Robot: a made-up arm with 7 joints.
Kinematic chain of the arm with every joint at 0, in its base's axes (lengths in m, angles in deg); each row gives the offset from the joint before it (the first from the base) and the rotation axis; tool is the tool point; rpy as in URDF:
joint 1: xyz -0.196 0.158 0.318 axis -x
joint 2: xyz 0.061 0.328 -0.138 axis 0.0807 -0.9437 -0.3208
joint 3: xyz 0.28 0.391 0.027 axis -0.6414 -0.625 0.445
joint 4: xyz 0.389 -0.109 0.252 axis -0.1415 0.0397 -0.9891
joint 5: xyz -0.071 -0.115 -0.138 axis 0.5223 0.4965 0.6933
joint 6: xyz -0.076 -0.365 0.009 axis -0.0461 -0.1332 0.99
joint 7: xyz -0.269 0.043 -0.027 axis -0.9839 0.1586 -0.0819
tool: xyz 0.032 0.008 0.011 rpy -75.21 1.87 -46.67
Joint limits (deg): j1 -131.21..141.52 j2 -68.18..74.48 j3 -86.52..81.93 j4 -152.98..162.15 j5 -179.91..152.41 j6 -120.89..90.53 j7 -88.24..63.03
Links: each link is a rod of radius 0.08 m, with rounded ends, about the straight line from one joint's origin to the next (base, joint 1, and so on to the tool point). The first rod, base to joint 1, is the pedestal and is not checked.
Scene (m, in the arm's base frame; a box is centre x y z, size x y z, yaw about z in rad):
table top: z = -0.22
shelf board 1: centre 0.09 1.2 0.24 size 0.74 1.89 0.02 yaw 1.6
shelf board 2: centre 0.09 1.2 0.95 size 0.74 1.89 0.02 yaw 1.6
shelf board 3: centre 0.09 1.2 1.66 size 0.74 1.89 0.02 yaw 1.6
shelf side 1: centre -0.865 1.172 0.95 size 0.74 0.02 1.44 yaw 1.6
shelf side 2: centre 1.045 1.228 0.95 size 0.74 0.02 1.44 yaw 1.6
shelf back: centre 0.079 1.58 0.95 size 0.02 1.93 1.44 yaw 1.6
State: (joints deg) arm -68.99 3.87 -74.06 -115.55 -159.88 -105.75 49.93
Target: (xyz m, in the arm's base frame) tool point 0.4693 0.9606 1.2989
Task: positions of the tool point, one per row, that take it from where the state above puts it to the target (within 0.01 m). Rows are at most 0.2 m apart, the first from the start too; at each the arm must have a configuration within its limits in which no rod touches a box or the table.
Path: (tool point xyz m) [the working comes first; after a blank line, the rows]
Joints at the target: -95.99 -52.24 16.88 -152.98 -67.35 -8.73 54.38
Straight joint move there: touches shelf board 2.

1: 0.3306 0.7895 0.6576
2: 0.3689 0.7408 0.7434
3: 0.3944 0.6848 0.8338
4: 0.4139 0.6203 0.9192
5: 0.4383 0.5457 0.9975
6: 0.4770 0.4556 1.0743
7: 0.4857 0.5711 1.1147
8: 0.4964 0.6952 1.1623
9: 0.4964 0.8259 1.2237
10: 0.4693 0.9607 1.2989

